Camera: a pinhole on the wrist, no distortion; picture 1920 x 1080 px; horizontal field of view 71.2 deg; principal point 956.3 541.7 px. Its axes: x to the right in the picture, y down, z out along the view. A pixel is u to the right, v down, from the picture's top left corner.
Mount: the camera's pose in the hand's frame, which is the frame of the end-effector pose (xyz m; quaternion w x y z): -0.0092 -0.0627 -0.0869 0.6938 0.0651 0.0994 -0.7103
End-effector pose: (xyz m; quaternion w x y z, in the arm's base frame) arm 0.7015 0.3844 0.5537 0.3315 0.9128 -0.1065 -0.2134
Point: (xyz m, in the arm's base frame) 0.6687 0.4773 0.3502
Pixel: 1513 582
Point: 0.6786 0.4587 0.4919
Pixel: 1080 270
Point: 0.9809 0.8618 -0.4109
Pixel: outside the picture
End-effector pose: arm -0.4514 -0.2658 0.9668 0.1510 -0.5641 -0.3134 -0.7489
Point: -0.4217 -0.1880 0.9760
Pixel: 420 628
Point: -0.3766 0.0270 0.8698
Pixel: 1238 215
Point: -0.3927 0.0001 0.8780
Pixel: 1235 230
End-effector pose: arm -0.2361 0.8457 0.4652 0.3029 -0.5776 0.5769 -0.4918
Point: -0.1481 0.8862 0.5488
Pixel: 1166 247
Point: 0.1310 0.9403 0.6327
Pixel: 1497 150
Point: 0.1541 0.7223 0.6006
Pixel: 1189 776
